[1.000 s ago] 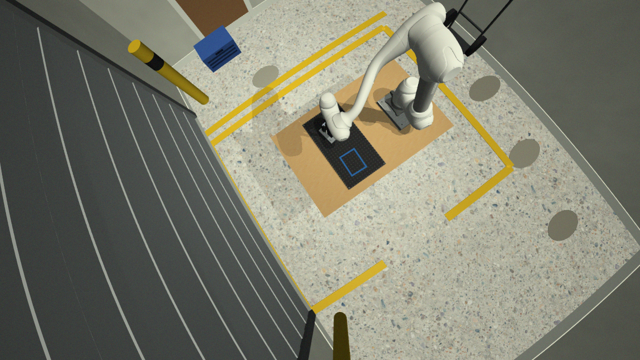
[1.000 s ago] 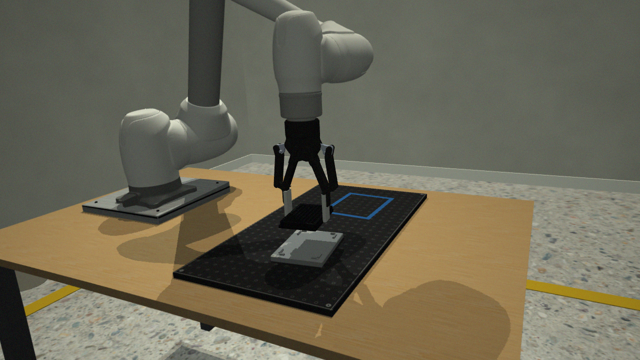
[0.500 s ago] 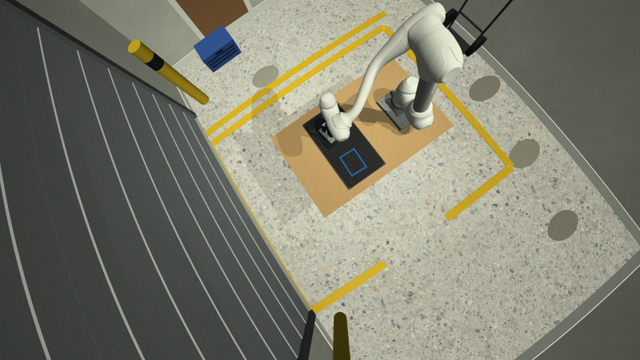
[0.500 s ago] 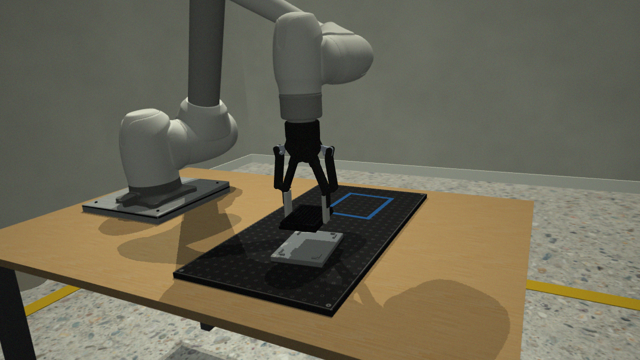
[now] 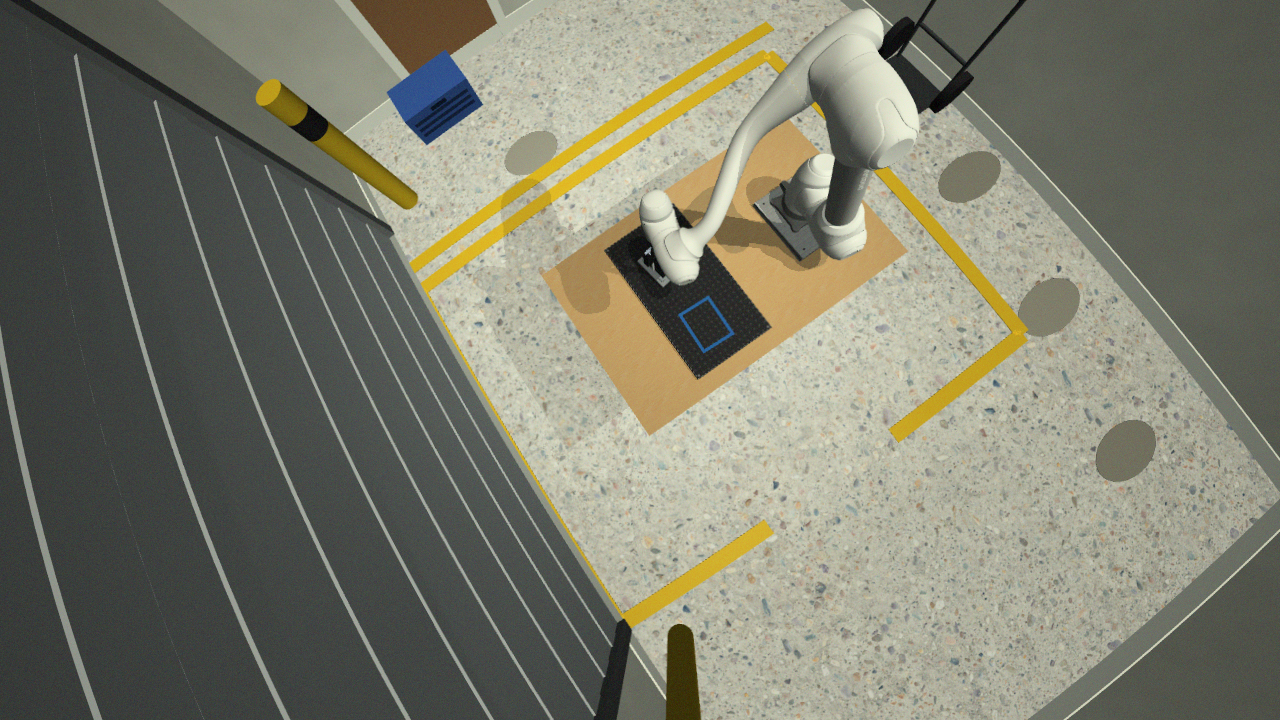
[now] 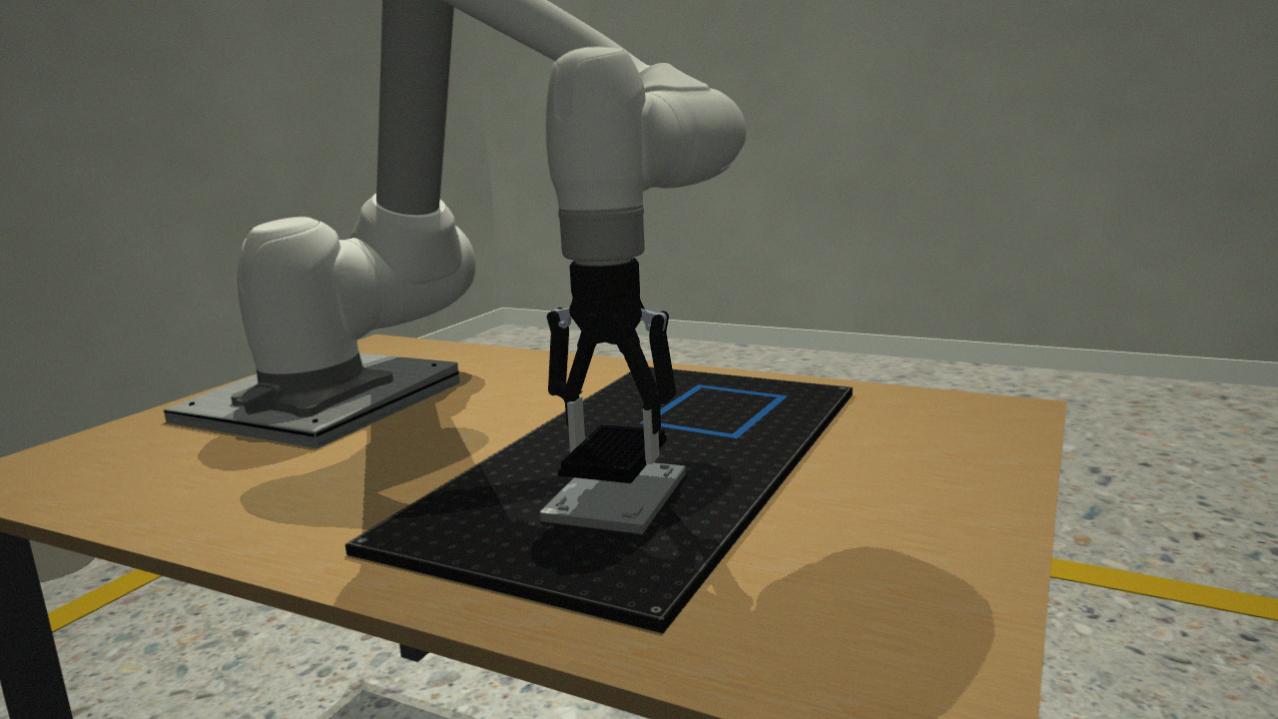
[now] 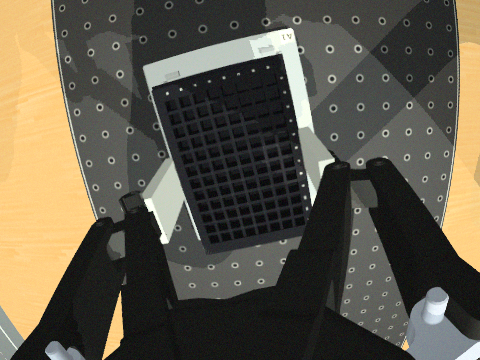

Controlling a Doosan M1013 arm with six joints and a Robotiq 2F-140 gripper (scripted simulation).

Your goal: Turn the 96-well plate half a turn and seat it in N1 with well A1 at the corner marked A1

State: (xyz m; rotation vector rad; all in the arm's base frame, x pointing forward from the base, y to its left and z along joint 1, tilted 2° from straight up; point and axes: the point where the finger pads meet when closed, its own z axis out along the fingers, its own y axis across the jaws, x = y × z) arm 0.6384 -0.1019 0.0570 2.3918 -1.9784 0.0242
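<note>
The grey plate nest N1 is 7 cm below my hand. The rest, counted from my hand: A1 mark (4 cm behind, 8 cm to the right, 7 cm below); then black 96-well plate (2 cm below).
</note>
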